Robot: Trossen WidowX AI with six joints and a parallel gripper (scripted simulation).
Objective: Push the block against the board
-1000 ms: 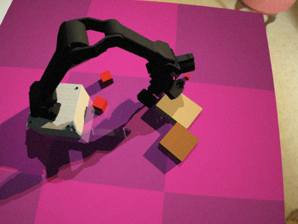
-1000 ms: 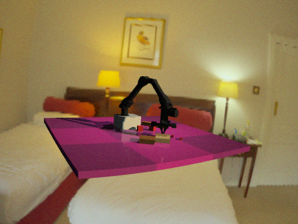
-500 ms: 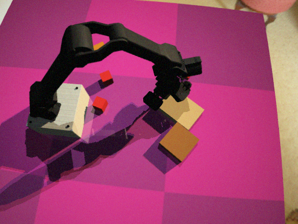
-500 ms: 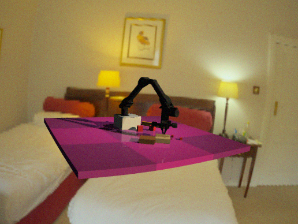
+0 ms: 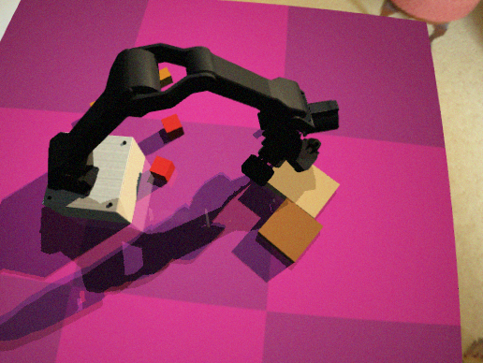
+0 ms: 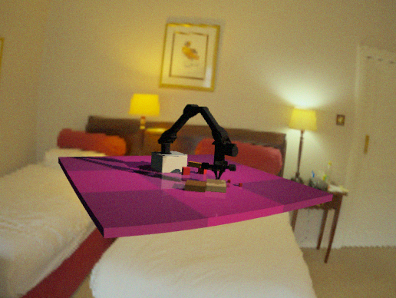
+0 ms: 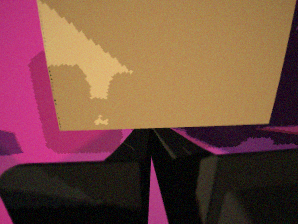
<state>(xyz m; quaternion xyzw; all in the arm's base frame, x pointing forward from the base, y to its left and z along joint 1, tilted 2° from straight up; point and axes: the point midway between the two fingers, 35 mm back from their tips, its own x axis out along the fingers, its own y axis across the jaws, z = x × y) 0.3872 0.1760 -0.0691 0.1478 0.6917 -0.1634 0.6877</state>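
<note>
The orange-brown square block is 70 mm ahead of my gripper tip and 160 mm to the right of it. From my gripper tip the other things lie so: tan flat board 70 mm ahead, 40 mm to the right; then long orange bar 400 mm behind, 100 mm to the left.
</note>
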